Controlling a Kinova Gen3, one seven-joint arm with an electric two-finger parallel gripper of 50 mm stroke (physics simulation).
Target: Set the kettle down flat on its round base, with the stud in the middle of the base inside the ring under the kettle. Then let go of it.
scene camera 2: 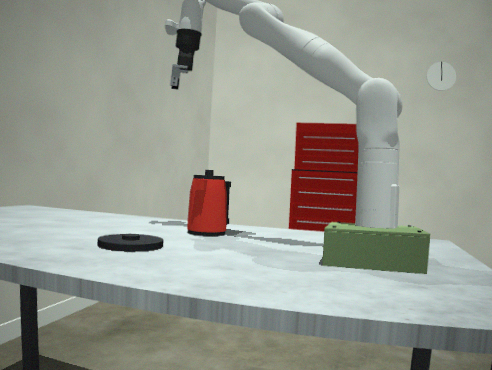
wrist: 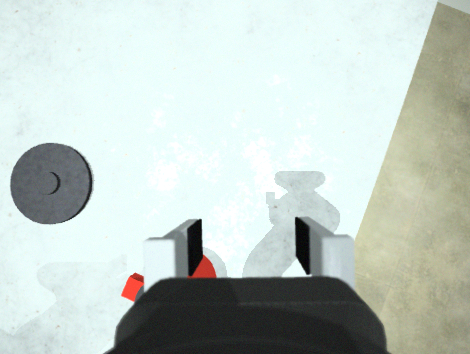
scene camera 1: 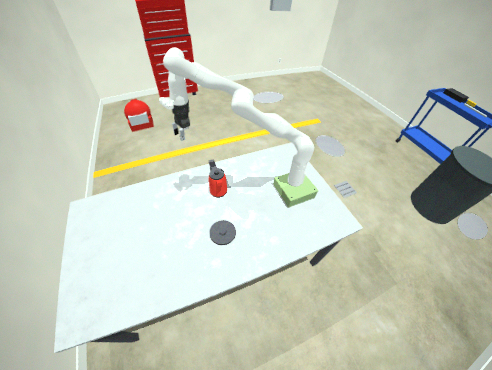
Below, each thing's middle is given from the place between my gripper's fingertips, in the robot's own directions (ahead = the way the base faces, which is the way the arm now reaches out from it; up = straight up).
My hand is 150 mm past the red kettle point(scene camera 2: 208, 212), 20 mm to the left of it and 350 mm above it. Round my hand: round dark base point(scene camera 2: 118, 242): 150 mm behind, 320 mm to the left, 430 mm below.
